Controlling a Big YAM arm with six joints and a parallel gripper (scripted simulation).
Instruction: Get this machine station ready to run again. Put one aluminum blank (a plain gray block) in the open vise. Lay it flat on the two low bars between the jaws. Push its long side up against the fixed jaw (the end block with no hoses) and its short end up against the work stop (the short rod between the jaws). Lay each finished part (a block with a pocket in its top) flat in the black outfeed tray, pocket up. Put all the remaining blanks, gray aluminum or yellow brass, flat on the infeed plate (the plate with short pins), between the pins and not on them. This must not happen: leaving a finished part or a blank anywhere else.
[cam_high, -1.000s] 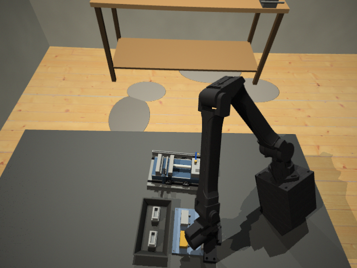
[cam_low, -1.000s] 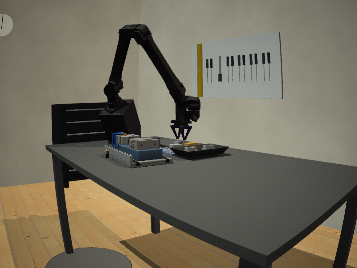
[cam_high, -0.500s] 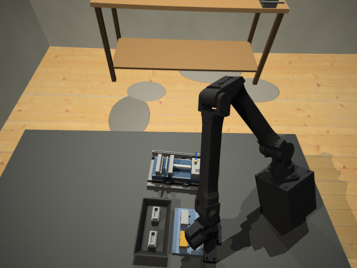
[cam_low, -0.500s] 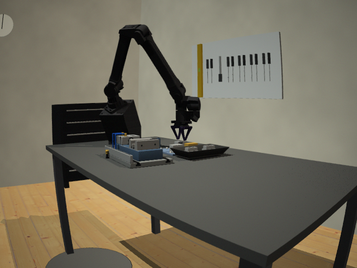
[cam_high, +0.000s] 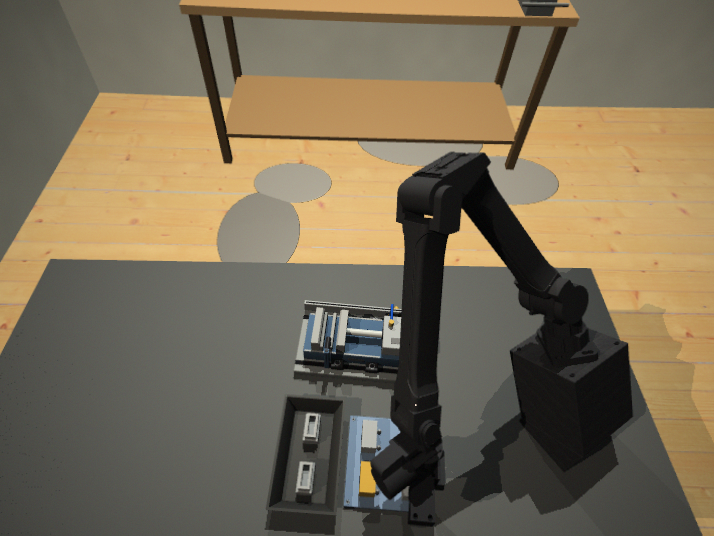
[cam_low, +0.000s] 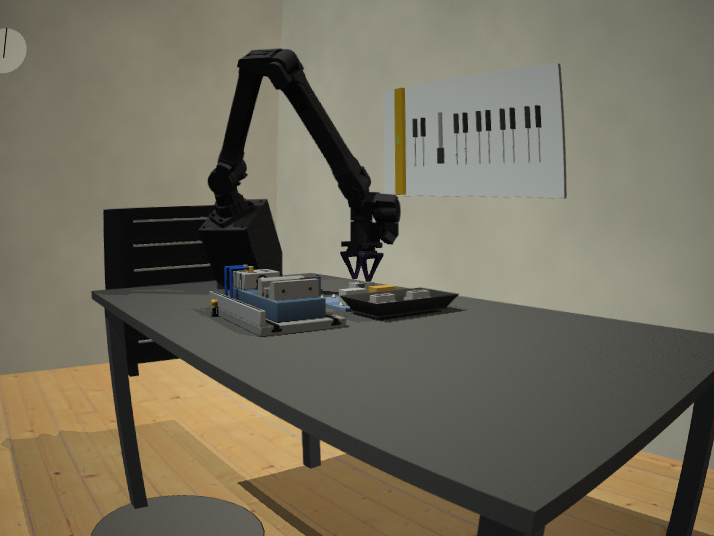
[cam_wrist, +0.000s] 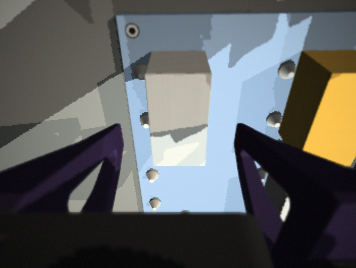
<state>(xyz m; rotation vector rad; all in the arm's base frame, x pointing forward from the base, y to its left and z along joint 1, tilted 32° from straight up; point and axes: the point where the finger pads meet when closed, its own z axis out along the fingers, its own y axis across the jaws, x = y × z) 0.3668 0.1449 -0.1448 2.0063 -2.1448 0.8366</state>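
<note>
The gray aluminum blank is 30 mm below my hand. Also, from my hand: brass blank: 90 mm ahead, 30 mm below, 10 mm to the right; then infeed plate: 50 mm to the right, 50 mm below, 40 mm ahead; then work stop rod: 300 mm to the right, 160 mm ahead, 30 mm above.
</note>
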